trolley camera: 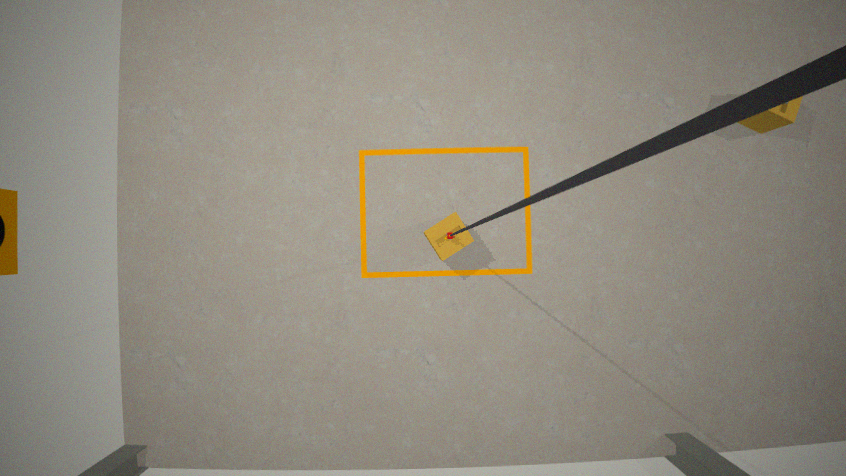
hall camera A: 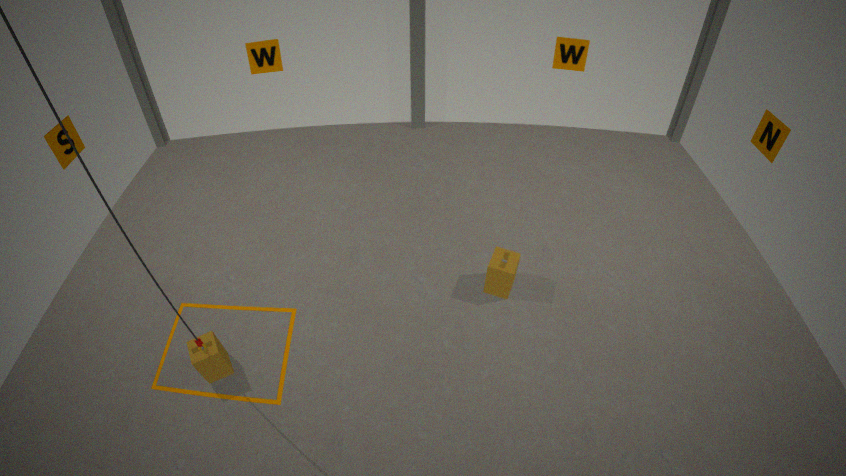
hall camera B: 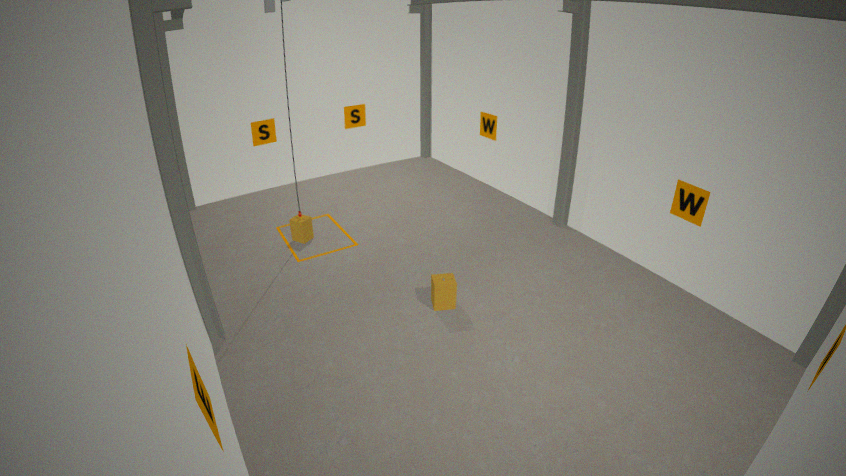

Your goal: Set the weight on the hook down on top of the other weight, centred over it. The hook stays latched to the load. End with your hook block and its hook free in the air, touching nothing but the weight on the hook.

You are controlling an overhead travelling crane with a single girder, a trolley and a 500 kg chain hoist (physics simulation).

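Observation:
My hook block, small and red, is on top of a yellow block-shaped weight and is latched to it. This weight is upright inside the orange marked rectangle, at or very near floor height; I cannot tell whether a small gap is under it. The other yellow weight stands upright on the floor, well apart, outside the rectangle. In the trolley camera view the chain partly hides it.
The dark chain runs up from the hook block, slanting in the trolley camera view. Walls with lettered signs and grey columns bound the hall. The south wall is nearest the hooked weight.

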